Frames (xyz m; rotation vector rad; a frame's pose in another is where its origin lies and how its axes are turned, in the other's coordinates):
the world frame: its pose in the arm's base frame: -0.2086 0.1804 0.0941 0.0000 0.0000 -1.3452
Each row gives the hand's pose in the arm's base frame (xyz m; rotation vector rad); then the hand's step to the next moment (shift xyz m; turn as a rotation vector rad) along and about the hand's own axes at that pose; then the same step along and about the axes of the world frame.
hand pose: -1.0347 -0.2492 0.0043 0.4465 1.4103 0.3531
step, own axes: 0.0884 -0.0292 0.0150 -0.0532 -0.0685 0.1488
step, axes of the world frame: -0.0105 0.0288 -0.0892 0.1272 0.1130 0.0268
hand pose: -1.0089 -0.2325 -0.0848 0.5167 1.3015 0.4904
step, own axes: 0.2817 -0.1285 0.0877 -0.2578 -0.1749 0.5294
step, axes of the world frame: -0.0280 0.1583 -0.2788 0.4363 0.3883 0.1901
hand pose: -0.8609 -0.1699 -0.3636 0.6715 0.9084 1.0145
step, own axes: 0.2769 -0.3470 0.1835 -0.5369 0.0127 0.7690
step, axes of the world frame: -0.0210 0.3859 -0.2853 0.6438 0.4081 0.5465
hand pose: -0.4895 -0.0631 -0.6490 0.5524 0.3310 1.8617
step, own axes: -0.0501 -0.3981 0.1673 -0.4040 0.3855 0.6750
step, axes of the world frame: 0.0107 0.4306 -0.0588 0.5596 0.0309 0.6733
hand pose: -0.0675 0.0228 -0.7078 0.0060 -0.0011 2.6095
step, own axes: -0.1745 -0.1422 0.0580 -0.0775 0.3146 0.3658
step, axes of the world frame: 0.0168 0.2247 0.0572 0.2828 -0.1586 0.3656
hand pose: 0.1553 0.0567 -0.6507 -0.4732 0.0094 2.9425
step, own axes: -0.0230 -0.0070 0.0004 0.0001 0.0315 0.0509
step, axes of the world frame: 0.0018 0.0227 0.0077 0.0240 -0.0270 0.0477
